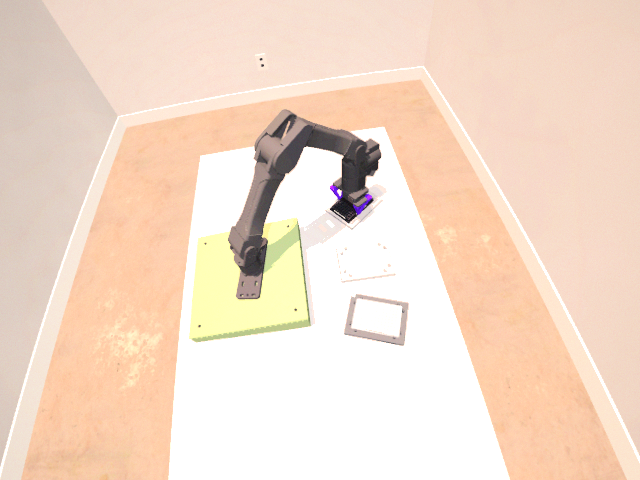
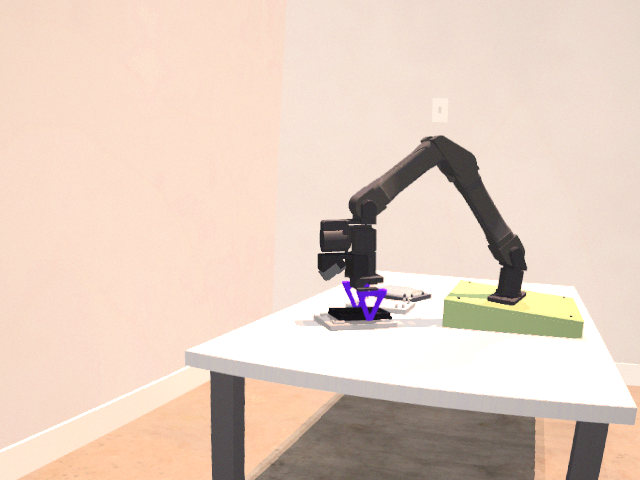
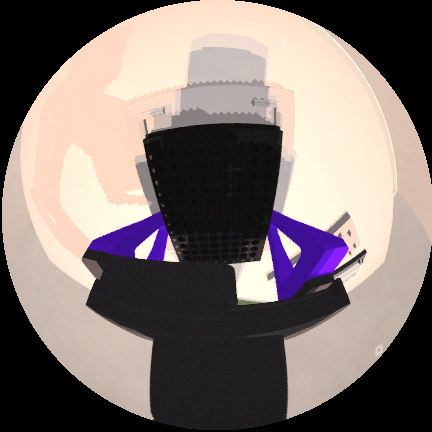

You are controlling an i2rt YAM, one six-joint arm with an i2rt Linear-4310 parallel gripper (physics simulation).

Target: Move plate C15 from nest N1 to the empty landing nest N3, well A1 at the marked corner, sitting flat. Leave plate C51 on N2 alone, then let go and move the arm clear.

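Note:
A black well plate (image 1: 342, 210) (image 2: 341, 312) (image 3: 215, 170) is between the purple fingers of my gripper (image 1: 351, 205) (image 2: 363, 312) (image 3: 217, 214), which is shut on it by its two sides. The plate looks close to level, low at a pale nest (image 1: 352, 224) (image 2: 356, 325). Whether it is fully seated there I cannot tell. A white nest (image 1: 366, 277) (image 2: 405, 308) with small pegs lies in the middle of the row, and a dark grey nest (image 1: 374, 337) (image 2: 424, 296) with a pale centre lies at its other end. No nest or plate labels or corner mark can be read; plate C51 cannot be identified.
A yellow-green block (image 1: 222, 299) (image 2: 516, 324) carries the arm's base, across the table from the row of nests. The white table (image 1: 320, 403) (image 2: 454, 369) has an edge beyond the nests. The arm's shadow falls between the block and the pale nest.

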